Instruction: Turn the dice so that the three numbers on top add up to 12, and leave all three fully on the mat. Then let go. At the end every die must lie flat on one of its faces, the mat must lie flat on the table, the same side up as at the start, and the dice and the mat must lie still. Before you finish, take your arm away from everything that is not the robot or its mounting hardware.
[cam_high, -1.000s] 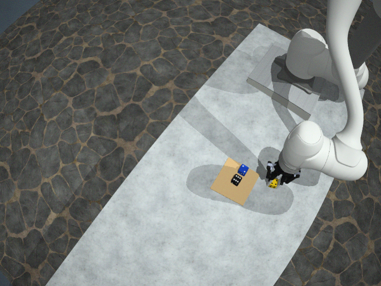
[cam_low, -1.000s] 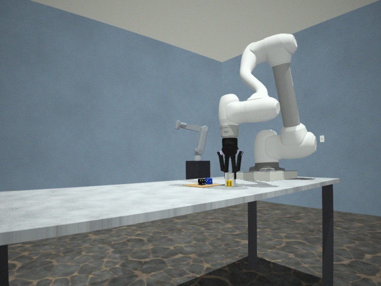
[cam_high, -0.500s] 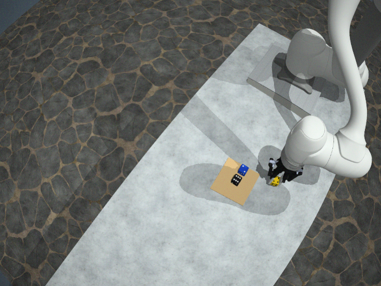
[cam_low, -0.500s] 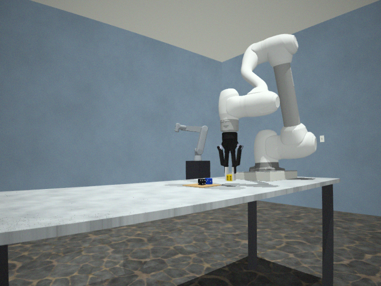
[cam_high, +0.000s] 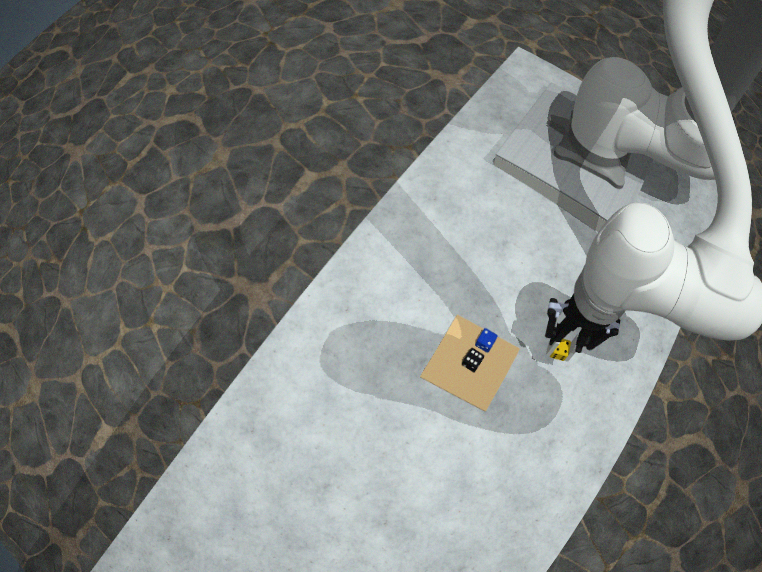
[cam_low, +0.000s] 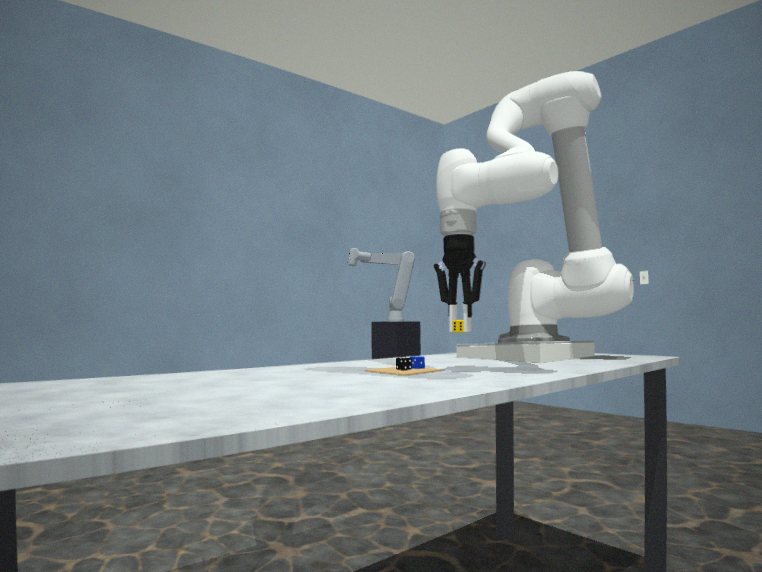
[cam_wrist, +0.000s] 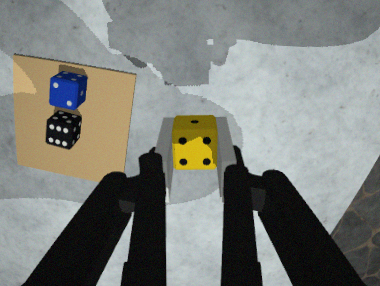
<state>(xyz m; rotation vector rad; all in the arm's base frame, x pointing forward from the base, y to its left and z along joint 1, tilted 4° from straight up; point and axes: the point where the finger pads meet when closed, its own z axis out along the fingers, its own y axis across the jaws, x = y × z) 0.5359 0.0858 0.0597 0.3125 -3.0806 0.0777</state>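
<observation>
Now: hand 14 cm to the left of the black die, 11 cm above it and 6 cm short of it. Also, from my hand: blue die 13 cm to the right, 11 cm below, 1 cm ahead; tan mat 14 cm to the right, 13 cm below, 6 cm ahead; yellow die 2 cm below.
</observation>
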